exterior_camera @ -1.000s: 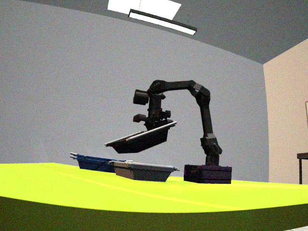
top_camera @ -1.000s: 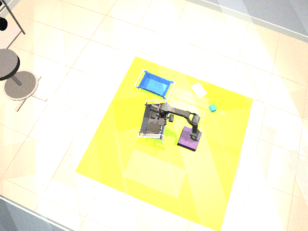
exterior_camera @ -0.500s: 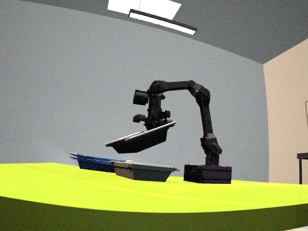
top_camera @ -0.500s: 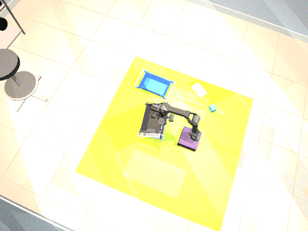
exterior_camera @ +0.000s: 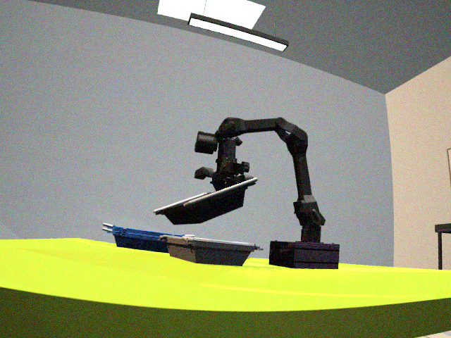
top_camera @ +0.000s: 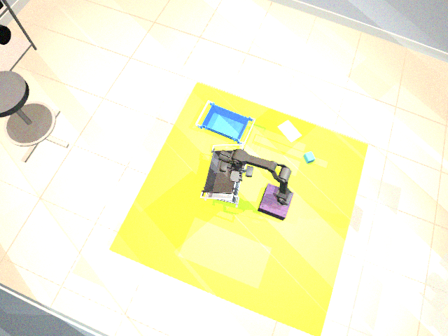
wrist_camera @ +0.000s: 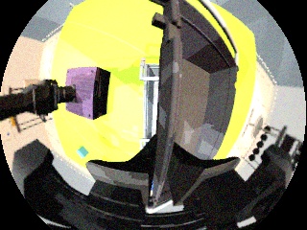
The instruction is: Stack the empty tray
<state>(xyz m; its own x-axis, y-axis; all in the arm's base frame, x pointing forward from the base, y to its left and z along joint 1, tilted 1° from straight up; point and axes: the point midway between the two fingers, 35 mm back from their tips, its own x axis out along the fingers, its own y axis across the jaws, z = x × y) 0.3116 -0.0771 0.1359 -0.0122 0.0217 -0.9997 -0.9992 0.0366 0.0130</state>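
Now: gripper tip 8 cm short of the dark grey tray and 1 cm above it. Round my gripper tip: white card: 32 cm behind, 46 cm to the right, 18 cm below; cyan block: 47 cm behind, 28 cm to the right, 16 cm below.
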